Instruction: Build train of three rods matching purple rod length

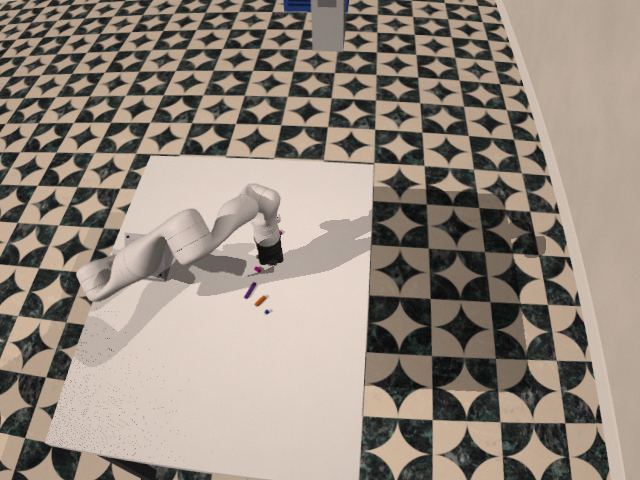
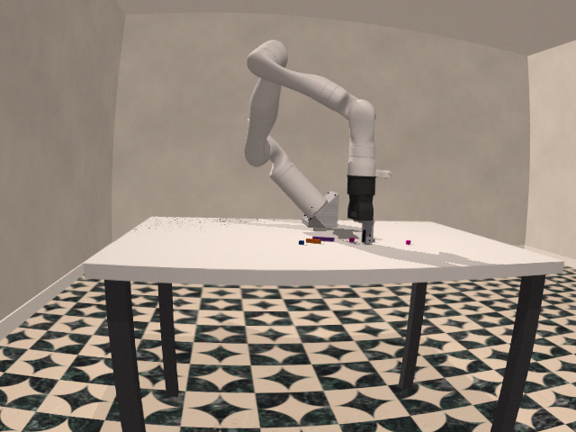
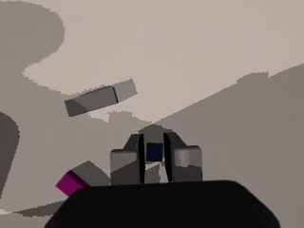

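The grey rod lies 50 mm behind my hand, 20 mm to the left of it and 20 mm below it. Round my hand: purple rod: 40 mm behind, 120 mm to the right, 20 mm below; then orange rod: 150 mm to the right, 20 mm below.
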